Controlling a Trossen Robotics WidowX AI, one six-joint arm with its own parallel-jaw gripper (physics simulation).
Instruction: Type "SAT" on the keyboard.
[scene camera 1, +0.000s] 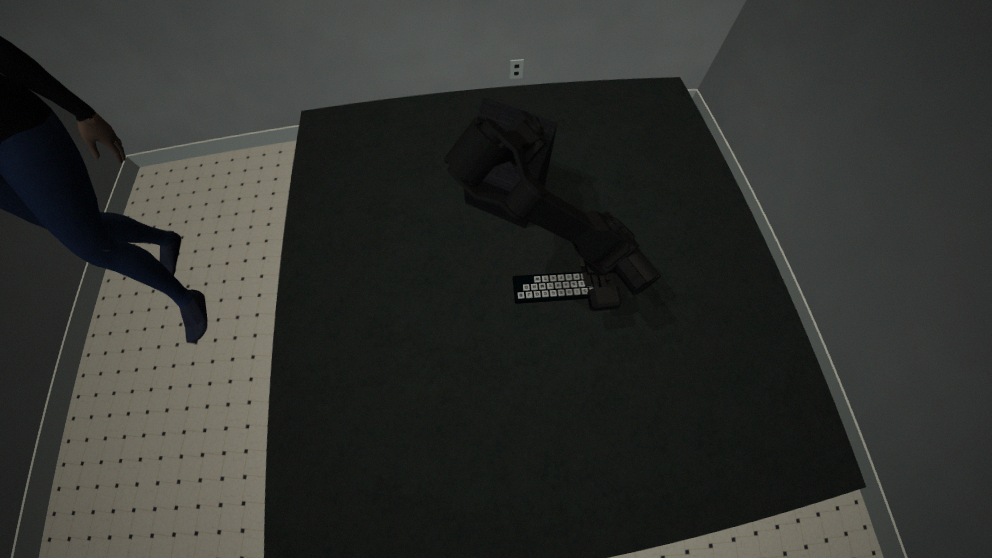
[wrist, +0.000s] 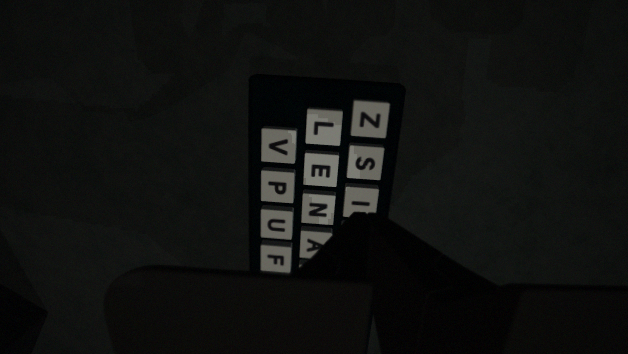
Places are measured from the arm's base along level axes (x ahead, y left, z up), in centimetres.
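Pixels of known places: gripper, fingertip midpoint: (scene camera 1: 587, 281) (wrist: 365, 226); arm's base at its link origin: (scene camera 1: 529, 136).
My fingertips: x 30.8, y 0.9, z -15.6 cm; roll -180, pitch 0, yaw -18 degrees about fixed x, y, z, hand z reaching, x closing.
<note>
For each thing: its middle in the pictures, then the offset to it from my fingertips. Level surfaces: height alone.
- black keyboard at the middle of its body: (wrist: 313, 276) (scene camera 1: 555, 286) dx -3.6, dy -5.3, dz -5.9 cm
- S key at the middle of its body: (wrist: 364, 161) dx +0.5, dy +0.3, dz -5.2 cm
- Z key at the middle of its body: (wrist: 369, 118) dx +1.2, dy +2.1, dz -5.2 cm
- I key at the middle of its body: (wrist: 360, 200) dx -0.1, dy -1.5, dz -5.2 cm
- dark table at its surface level: dz -6.8 cm
The black keyboard (scene camera 1: 551, 288) (wrist: 275, 100) with white letter keys lies on the dark table. In the wrist view, the S key (wrist: 365, 163) lies between the Z key (wrist: 370, 119) and the I key (wrist: 360, 201). The A key (wrist: 312, 245) is partly covered by the gripper; the T key does not show there. My gripper (scene camera 1: 589, 281) (wrist: 365, 226) is shut and empty. In the wrist view its tips overlap the lower edge of the I key; their height above the keys is hard to tell. In the scene view the gripper hides the keyboard's right end.
The dark table (scene camera 1: 416, 416) carries the arm's base (scene camera 1: 516, 138) near its back edge. A person (scene camera 1: 52, 173) in blue trousers is at the left, beside the table. Grey walls (scene camera 1: 901, 208) stand behind and to the right.
</note>
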